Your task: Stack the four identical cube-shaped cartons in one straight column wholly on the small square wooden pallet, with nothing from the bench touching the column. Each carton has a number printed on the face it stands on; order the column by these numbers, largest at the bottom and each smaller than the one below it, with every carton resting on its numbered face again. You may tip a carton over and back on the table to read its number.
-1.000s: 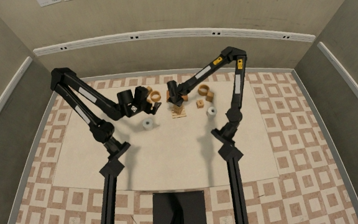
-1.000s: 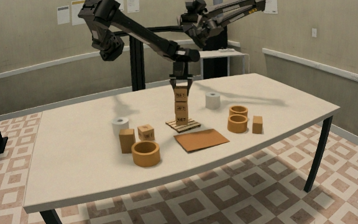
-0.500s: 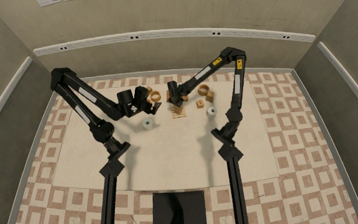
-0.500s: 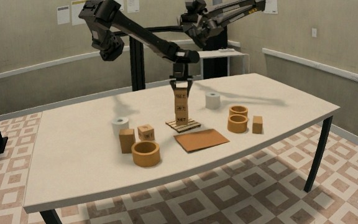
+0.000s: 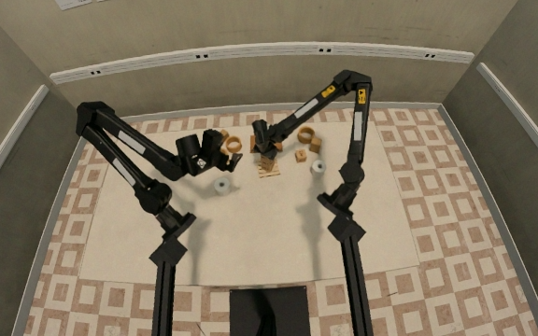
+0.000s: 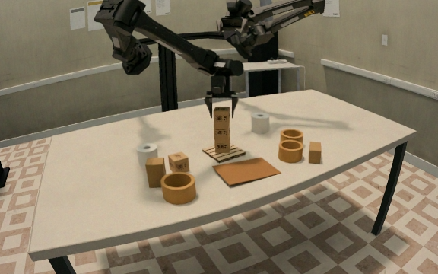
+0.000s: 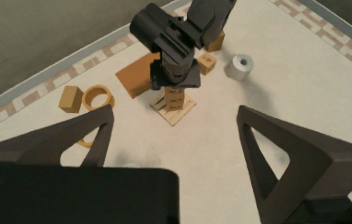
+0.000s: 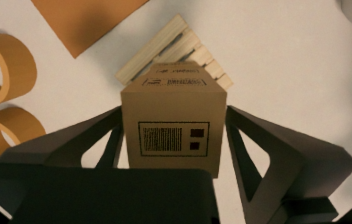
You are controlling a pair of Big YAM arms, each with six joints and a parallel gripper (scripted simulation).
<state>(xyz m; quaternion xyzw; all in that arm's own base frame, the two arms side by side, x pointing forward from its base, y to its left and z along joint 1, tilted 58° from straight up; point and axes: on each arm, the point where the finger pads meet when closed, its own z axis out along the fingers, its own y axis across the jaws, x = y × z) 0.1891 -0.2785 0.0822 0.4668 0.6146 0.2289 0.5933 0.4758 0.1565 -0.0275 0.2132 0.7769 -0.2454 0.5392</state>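
Now: right hand 20 cm to the left of the carton, 12 cm above it and 4 cm short of it. The rest, counted from my right hand: plain box: 30 cm to the right, 10 cm below, 9 cm ahead.
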